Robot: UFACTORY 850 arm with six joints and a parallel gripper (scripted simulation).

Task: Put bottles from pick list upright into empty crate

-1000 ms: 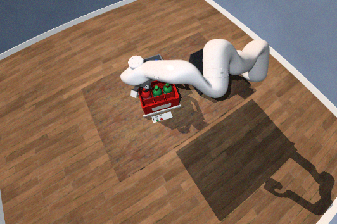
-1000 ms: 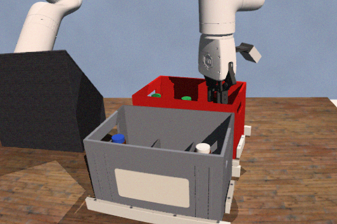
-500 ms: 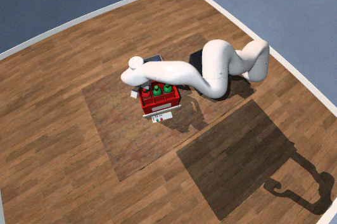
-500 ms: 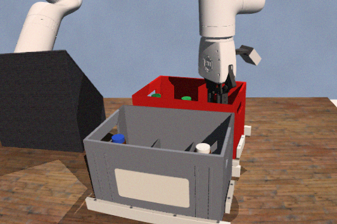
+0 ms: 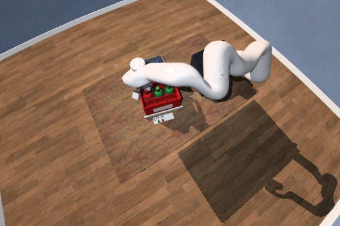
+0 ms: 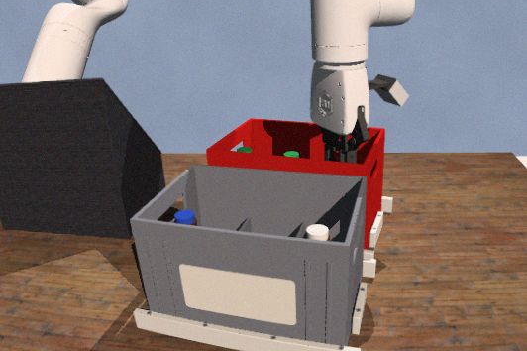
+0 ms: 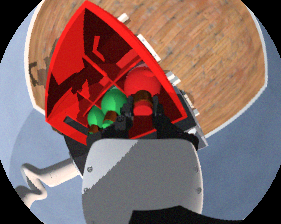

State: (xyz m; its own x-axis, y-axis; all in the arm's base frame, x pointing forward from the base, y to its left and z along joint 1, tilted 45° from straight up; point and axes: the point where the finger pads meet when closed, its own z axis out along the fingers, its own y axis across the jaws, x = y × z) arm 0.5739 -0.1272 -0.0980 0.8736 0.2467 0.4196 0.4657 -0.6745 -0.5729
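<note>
Right now the red-capped bottle is 70 mm below my hand. The rest, counted from my hand: grey crate: 150 mm to the right, 130 mm behind, 80 mm below; then red crate: 80 mm to the left, 80 mm below, 60 mm behind; then green-capped bottle: 80 mm below, 80 mm behind, 40 mm to the left.
</note>
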